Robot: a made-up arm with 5 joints.
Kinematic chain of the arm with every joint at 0, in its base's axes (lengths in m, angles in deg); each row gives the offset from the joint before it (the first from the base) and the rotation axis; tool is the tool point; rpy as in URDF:
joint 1: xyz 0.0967 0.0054 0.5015 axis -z
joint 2: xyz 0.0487 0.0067 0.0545 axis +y
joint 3: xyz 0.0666 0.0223 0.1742 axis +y
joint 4: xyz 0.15 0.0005 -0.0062 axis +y
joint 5: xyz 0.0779 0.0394 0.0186 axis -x
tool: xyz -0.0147 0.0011 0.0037 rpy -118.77 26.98 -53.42
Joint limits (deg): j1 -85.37..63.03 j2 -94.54..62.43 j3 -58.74..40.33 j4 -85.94..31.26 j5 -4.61..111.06
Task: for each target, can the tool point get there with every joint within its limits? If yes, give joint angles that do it. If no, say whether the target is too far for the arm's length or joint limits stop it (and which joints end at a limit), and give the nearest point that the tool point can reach.
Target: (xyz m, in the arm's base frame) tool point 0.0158 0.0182 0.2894
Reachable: no: joint limits stop it (at a limit: joint 1, joint 2, joint 3, joint 4, joint 5) | nearest point 0.0381 0.1732 0.3759 | short by 0.179 m
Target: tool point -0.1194 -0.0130 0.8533
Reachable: yes | joints -23.81 -65.69 -50.96 -19.25 5.95
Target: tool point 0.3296 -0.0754 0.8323
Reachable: yes | joints 35.72 -23.97 -1.92 18.41 6.25
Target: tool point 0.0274 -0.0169 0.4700
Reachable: no: joint limits stop it (at a limit: joint 1, joint 2, joint 3, joint 4, joint 5) | nearest point 0.0381 0.1732 0.3759 | short by 0.212 m
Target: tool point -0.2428 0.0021 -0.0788
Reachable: no: too far | nearest point 0.0382 0.1786 0.3719 | short by 0.560 m
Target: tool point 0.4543 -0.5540 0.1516
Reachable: no: too far | nearest point 0.3346 -0.3085 0.4242 | short by 0.386 m
